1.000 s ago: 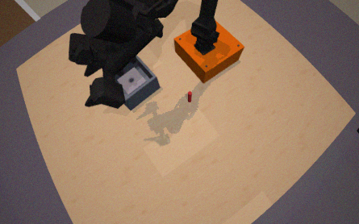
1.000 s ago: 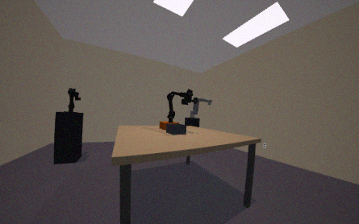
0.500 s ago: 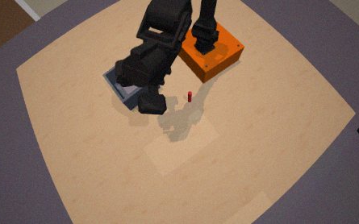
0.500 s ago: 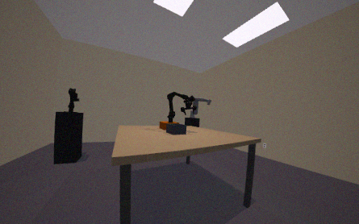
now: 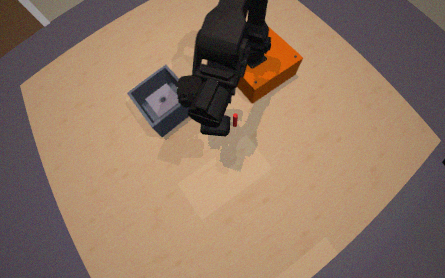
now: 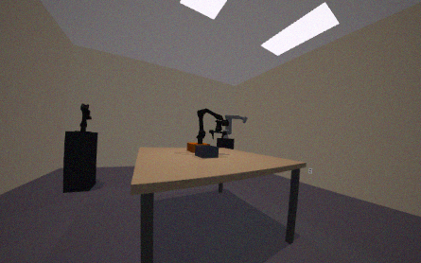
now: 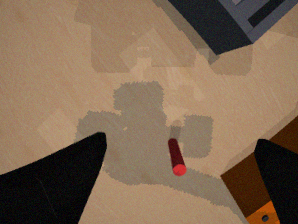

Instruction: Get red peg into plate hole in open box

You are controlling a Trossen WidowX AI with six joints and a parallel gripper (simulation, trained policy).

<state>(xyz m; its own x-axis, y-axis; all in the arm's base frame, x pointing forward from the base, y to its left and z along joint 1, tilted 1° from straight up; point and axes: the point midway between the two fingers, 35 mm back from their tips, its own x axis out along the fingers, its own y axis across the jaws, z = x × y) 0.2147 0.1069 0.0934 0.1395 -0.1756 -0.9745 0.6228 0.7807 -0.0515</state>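
Right now the red peg is 11 cm below my gripper tip, 5 cm behind it and 3 cm to the left of it. The rest, counted from my gripper tip: plate 17 cm to the right, 11 cm below, 10 cm ahead; then box 17 cm to the right, 13 cm below, 10 cm ahead.
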